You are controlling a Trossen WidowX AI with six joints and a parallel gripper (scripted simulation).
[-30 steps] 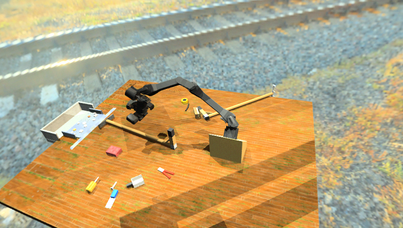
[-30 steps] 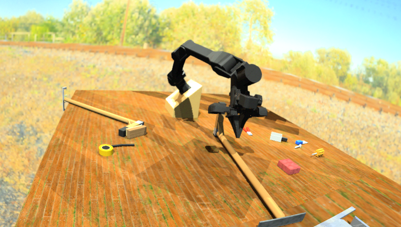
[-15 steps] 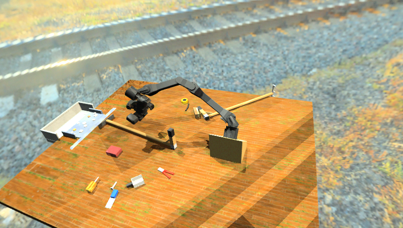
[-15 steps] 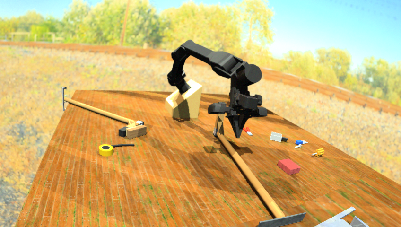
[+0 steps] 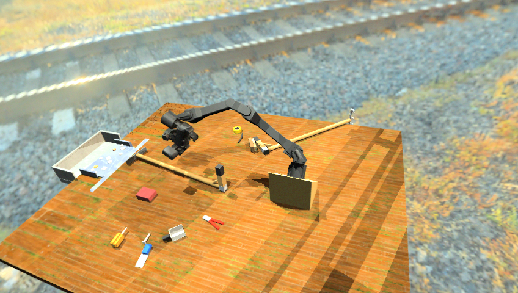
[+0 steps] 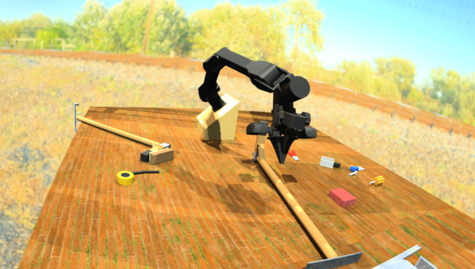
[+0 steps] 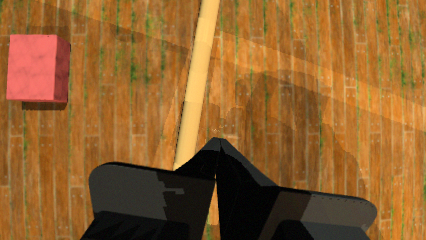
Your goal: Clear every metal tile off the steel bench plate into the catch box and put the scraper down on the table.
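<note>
My gripper tip is 4 cm above the long scraper, 2 cm to the right of it and 2 cm short of it. Also, from my gripper tip: red block: 21 cm to the left, 9 cm below, 6 cm ahead; then wooden block: 30 cm to the right, 25 cm behind, 9 cm below; then yellow tape roll: 41 cm to the right, 9 cm below, 9 cm behind.
</note>
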